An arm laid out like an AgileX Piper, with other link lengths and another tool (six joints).
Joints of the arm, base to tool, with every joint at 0 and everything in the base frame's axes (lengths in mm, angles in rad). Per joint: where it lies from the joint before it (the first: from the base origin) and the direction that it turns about. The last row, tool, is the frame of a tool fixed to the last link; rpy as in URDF.
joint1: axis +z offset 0 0 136.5
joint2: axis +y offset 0 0 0
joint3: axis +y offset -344.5 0 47.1
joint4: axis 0.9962 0 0.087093 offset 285.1 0 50.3
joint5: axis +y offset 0 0 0
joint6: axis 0.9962 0 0.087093 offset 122.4 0 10.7
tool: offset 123.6 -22 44.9 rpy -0.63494 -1.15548 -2.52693
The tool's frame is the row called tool.
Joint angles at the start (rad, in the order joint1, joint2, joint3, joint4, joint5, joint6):
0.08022, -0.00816, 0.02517, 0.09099, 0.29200, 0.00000
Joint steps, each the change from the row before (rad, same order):
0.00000, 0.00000, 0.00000, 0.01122, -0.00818, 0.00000
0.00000, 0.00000, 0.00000, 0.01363, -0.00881, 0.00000
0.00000, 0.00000, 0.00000, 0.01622, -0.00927, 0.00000
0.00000, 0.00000, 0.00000, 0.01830, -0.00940, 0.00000
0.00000, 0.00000, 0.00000, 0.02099, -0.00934, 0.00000
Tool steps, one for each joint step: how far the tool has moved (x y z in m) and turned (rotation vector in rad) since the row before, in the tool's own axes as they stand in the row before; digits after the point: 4 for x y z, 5 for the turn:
0.0017, -0.0008, 0.0002, 0.00222, 0.00717, 0.01168
0.0017, -0.0009, 0.0002, 0.00233, 0.00765, 0.01412
0.0018, -0.0010, 0.0002, 0.00234, 0.00796, 0.01674
0.0018, -0.0010, 0.0002, 0.00223, 0.00799, 0.01883
0.0017, -0.0010, 0.0002, 0.00203, 0.00781, 0.02151

